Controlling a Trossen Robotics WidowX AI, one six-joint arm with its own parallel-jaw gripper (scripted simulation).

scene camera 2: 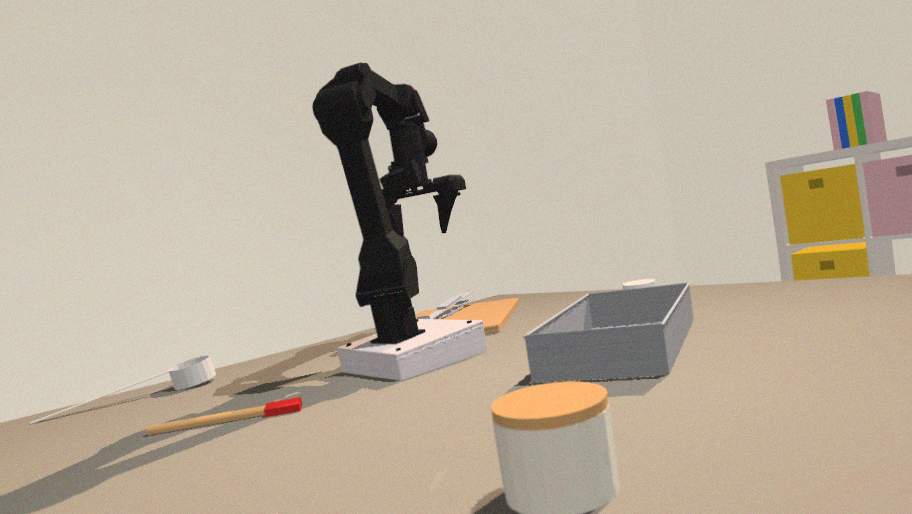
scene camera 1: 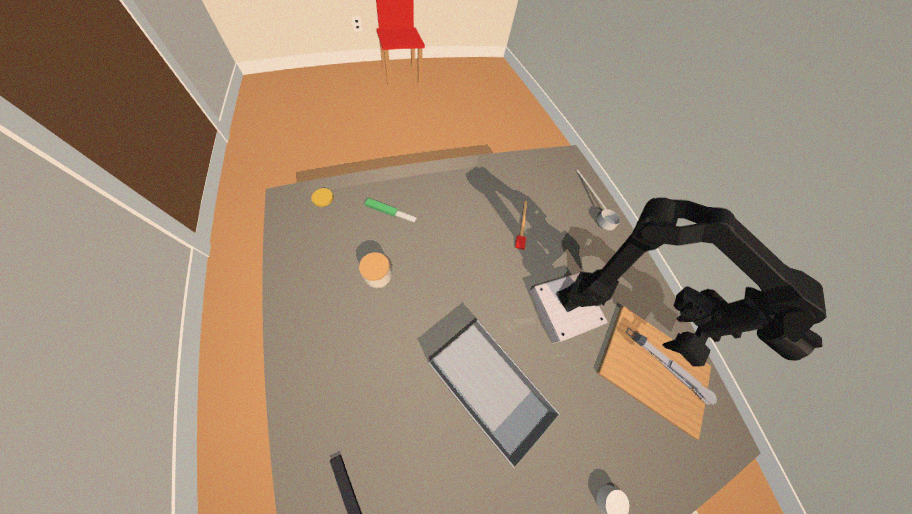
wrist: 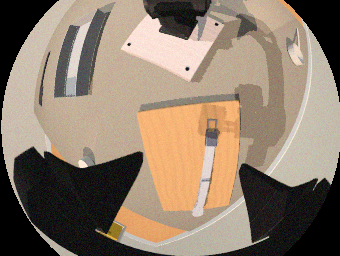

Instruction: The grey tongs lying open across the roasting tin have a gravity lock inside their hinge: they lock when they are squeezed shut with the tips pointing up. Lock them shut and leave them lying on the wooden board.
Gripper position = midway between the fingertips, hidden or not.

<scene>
My gripper shows in scene camera 2 (422, 236), in scene camera 1 (671, 332) and in the wrist view (194, 164). A lidded white jar shows in scene camera 2 (554, 441) and in scene camera 1 (375, 269); in the wrist view it is out of frame. The same spot on a wooden board: (wrist: 174, 137) is (scene camera 1: 628, 361). The same spot on a grey roasting tin: (wrist: 73, 65) is (scene camera 1: 490, 408).
</scene>
